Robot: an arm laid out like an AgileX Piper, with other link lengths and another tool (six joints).
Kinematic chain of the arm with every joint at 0, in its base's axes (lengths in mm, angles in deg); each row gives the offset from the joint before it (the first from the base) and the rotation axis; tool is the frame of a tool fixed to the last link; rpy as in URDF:
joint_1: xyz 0 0 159.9 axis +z
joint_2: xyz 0 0 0 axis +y
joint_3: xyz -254.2 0 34.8 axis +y
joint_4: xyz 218.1 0 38.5 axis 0.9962 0 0.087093
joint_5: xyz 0 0 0 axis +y
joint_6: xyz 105.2 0 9.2 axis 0.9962 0 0.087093
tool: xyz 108.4 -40 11.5 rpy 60.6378 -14.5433 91.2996
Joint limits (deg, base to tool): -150..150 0..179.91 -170..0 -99.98..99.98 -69.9..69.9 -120..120
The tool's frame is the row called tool.
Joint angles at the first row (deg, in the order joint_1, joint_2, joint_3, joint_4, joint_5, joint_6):
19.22 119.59 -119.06 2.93 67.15 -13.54
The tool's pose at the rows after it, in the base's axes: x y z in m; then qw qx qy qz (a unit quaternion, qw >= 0):
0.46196 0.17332 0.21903 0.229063 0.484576 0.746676 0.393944
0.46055 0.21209 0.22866 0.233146 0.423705 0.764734 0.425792
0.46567 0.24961 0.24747 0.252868 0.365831 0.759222 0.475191
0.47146 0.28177 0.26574 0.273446 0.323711 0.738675 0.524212
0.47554 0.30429 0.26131 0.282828 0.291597 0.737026 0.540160
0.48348 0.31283 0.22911 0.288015 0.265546 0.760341 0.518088
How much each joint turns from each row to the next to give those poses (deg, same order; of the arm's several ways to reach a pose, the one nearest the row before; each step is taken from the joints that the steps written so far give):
4.63 0.00 0.00 0.00 -2.61 -2.36
4.00 0.00 0.00 0.05 -3.84 -3.60
3.37 0.00 0.00 -0.05 -7.10 -2.74
2.63 0.51 0.00 0.00 -7.93 -1.23
1.85 2.17 -0.10 -0.68 -4.85 -1.55
0.66 4.07 0.00 -2.25 -1.95 -2.05

